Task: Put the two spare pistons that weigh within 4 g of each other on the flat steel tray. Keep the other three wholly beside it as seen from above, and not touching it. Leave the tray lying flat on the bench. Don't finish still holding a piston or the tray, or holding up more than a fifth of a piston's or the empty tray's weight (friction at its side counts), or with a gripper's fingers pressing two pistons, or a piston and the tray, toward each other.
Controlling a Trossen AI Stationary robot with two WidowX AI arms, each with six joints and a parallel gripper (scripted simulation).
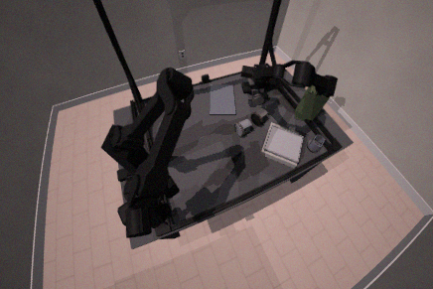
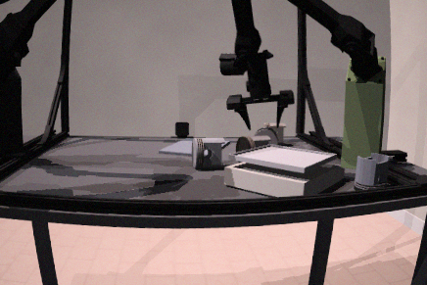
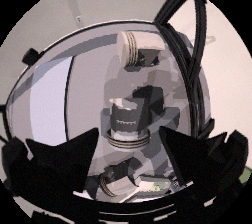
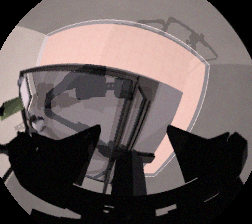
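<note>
Now: left hand 32 cm short of the white scale pan, 5 cm above it and 1 cm to the left of it. The rest, counted from my left hand: flat grey steel tray 18 cm to the right, 10 cm below, 9 cm behind; then piston 14 cm behind, 7 cm below, 6 cm to the left.
</note>
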